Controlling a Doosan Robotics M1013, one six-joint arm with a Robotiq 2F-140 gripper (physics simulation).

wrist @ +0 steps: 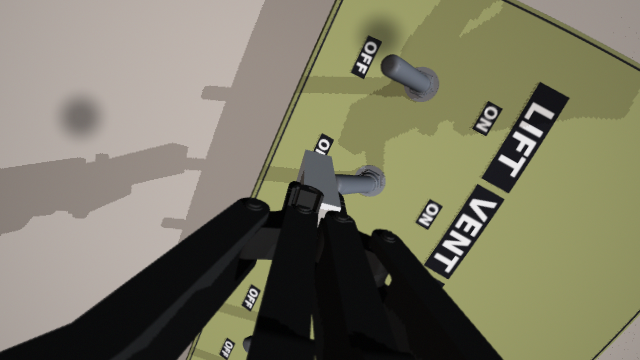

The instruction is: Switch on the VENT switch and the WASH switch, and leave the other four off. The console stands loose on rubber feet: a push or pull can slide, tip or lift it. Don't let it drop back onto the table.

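Frame: origin at the arm's base, x ahead, y right, z down, level; millimetres.
Seen in the pictures: gripper, fingertip midpoint: (312, 174).
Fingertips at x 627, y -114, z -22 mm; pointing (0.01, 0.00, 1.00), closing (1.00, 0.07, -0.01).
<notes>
Pixels of each thing's top centre, then the offset from my fingertips to it. Level surfaces: height alone.
- VENT switch at its top centre: (357, 197) dx +27, dy +4, dz -12 mm
- VENT label at its top centre: (465, 237) dx +107, dy +22, dz -4 mm
- LIFT switch at its top centre: (418, 79) dx +41, dy -66, dz -11 mm
- LIFT label at its top centre: (528, 141) dx +123, dy -49, dz -4 mm
- lever at its top centre: (266, 356) dx -5, dy +145, dz -11 mm
- pale table at its surface level: dz +117 mm
The olive-green console (550, 225) fills much of the wrist view, seen at a slant. The VENT switch (356, 183) is a grey lever that leans toward its OFF side; its tip is hidden behind the fingertips. The VENT label (465, 231) and its ON mark (429, 214) lie to its lower right. My gripper (312, 174) is shut and empty, with its fingertips right beside the VENT lever's tip on the OFF side; whether they touch cannot be told. No WASH label or switch can be made out in view.
The LIFT switch (410, 75) leans toward its OFF mark (366, 56), above the VENT switch. The LIFT label (525, 137) is at the right. Part of another lever (247, 344) shows at the bottom, beside an OFF mark (227, 348). The pale table (150, 60) lies left of the console's edge.
</notes>
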